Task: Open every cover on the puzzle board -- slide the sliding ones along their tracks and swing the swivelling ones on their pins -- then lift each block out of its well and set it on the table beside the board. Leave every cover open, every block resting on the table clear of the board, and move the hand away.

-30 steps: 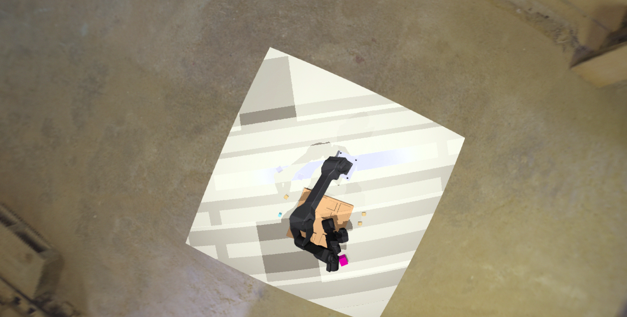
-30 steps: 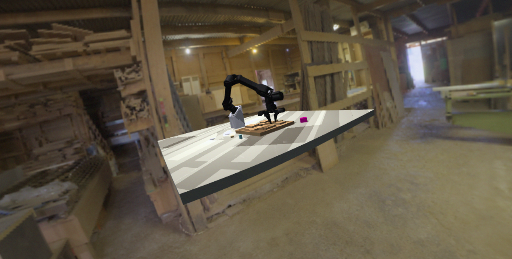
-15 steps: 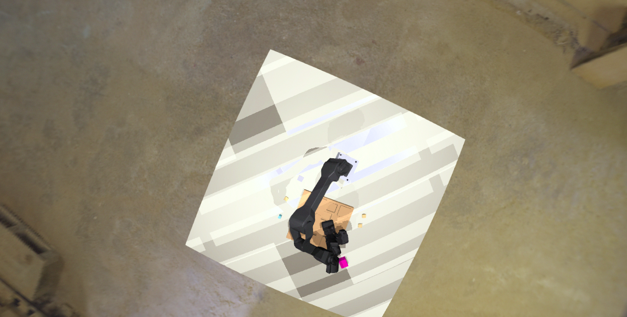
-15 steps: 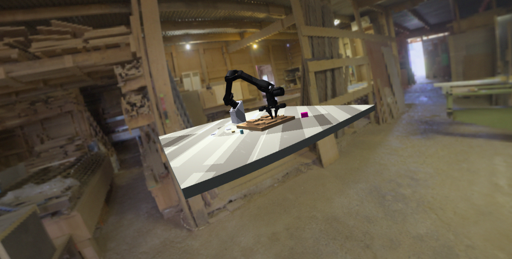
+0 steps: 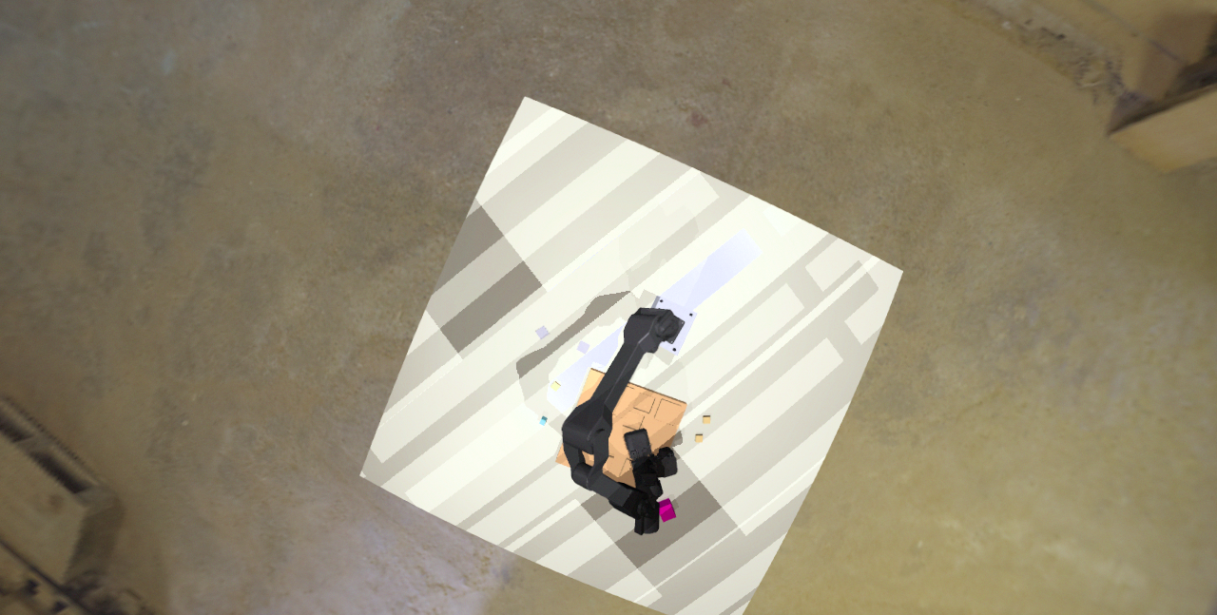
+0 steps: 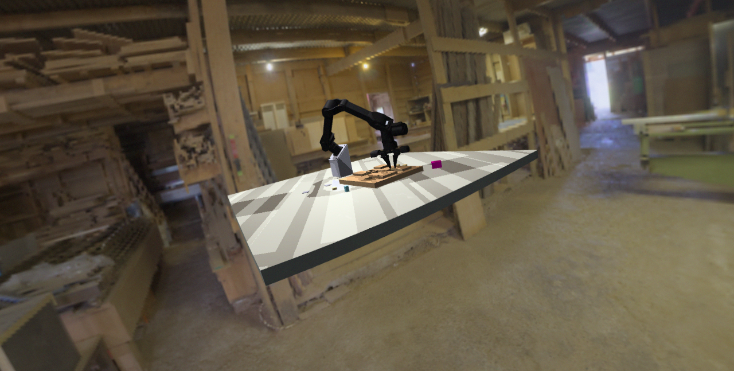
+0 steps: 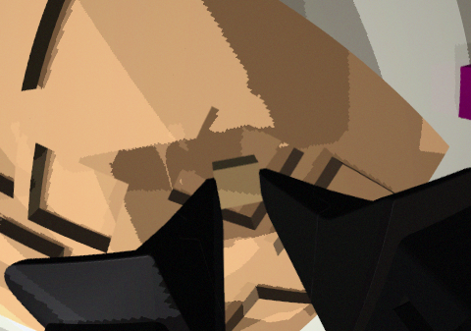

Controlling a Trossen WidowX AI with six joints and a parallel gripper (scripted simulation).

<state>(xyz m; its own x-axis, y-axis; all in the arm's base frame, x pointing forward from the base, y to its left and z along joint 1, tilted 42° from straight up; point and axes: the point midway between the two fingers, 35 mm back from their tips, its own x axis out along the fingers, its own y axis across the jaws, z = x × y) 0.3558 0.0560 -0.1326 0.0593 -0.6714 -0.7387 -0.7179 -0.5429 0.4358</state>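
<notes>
Now: the tan wooden puzzle board 5 cm to the right of my gripper tip, 2 cm behind it and 1 cm below it. The rest, counted from my gripper tip: teal block (28 cm to the right, 7 cm ahead, 1 cm below); magenta block (17 cm to the left, 13 cm ahead, 1 cm below).
</notes>
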